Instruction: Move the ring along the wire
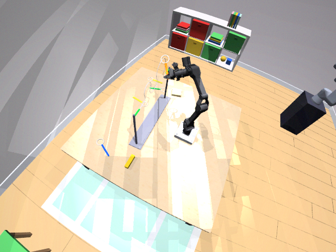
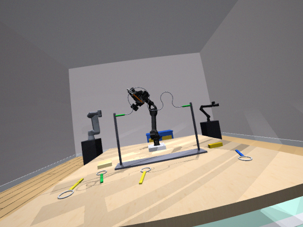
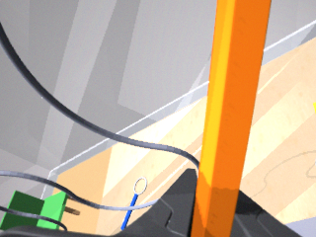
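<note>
Right now my gripper tip is 7 cm below the orange-handled ring, 6 cm to the left of it and 2 cm short of it. The rest, counted from my gripper tip: blue-handled ring (53 cm to the left, 43 cm below, 23 cm ahead); yellow block (53 cm to the left, 42 cm below, 4 cm behind); tan block (42 cm below, 37 cm to the right, 1 cm behind).
</note>
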